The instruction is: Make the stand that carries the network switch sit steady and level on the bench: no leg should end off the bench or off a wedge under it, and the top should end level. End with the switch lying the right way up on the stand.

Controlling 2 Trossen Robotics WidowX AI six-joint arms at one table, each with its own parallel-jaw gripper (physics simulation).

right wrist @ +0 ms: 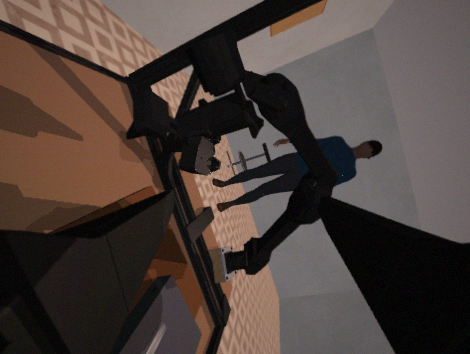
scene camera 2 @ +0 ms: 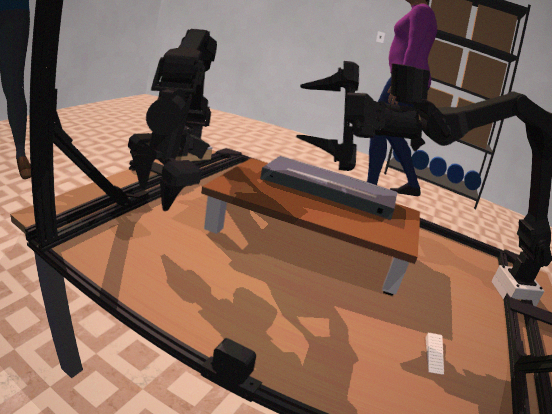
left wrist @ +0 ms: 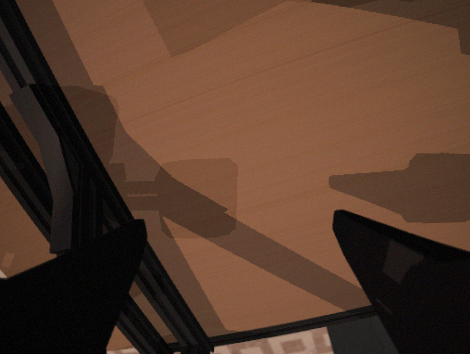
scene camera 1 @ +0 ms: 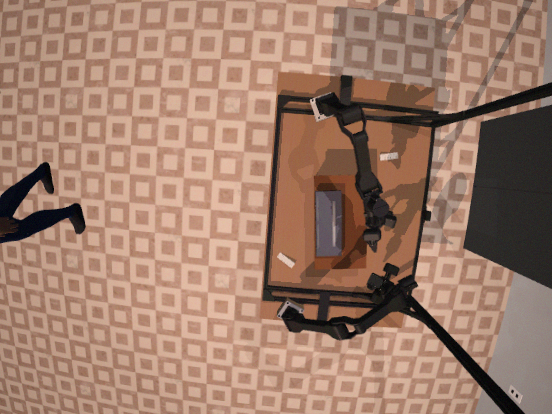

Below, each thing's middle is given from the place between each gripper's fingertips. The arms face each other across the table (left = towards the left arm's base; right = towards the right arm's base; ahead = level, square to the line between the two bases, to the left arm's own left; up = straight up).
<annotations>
Right now the grey network switch (scene camera 2: 327,184) is 17 cm below my right hand, 17 cm ahead of it and 3 cm to the right of it. From my right hand the other things lie so: wooden stand (scene camera 2: 399,237) 23 cm below, 11 cm ahead, 4 cm to the right.
Now: left hand 240 mm to the left of the wooden stand, 240 mm short of it and 30 mm above it. Round my left hand: grey network switch (300 mm ahead, 230 mm to the right, 40 mm above).
</annotations>
